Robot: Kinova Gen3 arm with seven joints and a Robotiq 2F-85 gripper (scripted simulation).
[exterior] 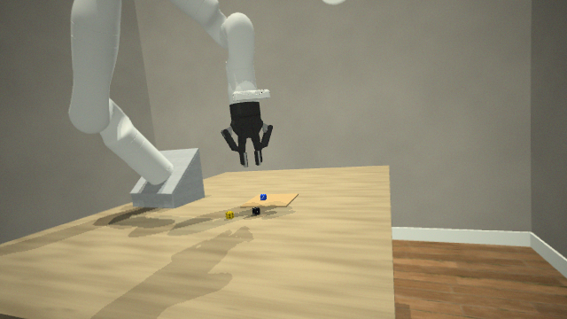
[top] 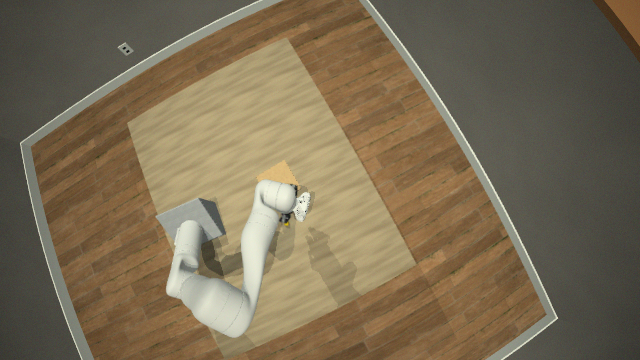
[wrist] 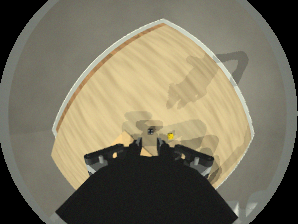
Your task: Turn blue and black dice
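My gripper is now 14 cm above the black die. The rest, counted from my hand: tan mat 14 cm below, 13 cm to the left, 2 cm behind; yellow die 14 cm below, 6 cm behind, 4 cm to the right; blue die 13 cm to the left, 13 cm below, 5 cm behind.
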